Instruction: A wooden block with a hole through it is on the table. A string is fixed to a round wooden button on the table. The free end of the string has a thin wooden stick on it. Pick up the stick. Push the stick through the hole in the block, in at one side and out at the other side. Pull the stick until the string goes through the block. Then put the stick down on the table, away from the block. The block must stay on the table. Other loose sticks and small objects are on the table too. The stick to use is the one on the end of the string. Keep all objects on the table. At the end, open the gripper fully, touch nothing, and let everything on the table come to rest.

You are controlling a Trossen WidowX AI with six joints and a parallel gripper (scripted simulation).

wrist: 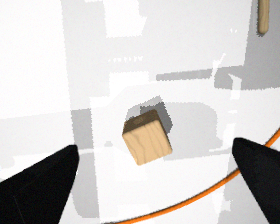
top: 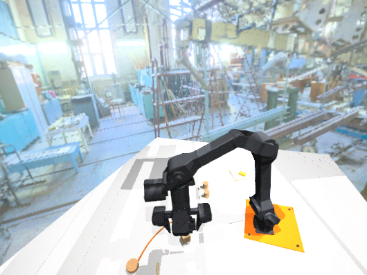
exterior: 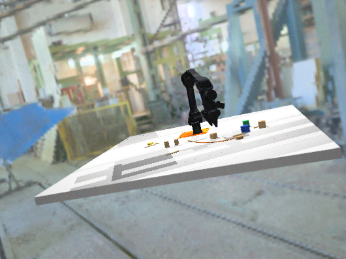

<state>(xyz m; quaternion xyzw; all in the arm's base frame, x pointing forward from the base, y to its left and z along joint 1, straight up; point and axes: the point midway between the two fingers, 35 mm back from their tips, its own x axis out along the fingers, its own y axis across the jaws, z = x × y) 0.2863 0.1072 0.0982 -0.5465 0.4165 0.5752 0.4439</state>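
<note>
Right now the thin wooden stick is 140 mm to the right of my gripper tip, 60 mm below it and 30 mm behind it. Also, from my gripper tip: blue cube (170 mm to the left, 50 mm below, 10 mm ahead); green cube (190 mm to the left, 140 mm behind, 50 mm below); round wooden button (150 mm ahead, 110 mm to the left, 60 mm below).
</note>
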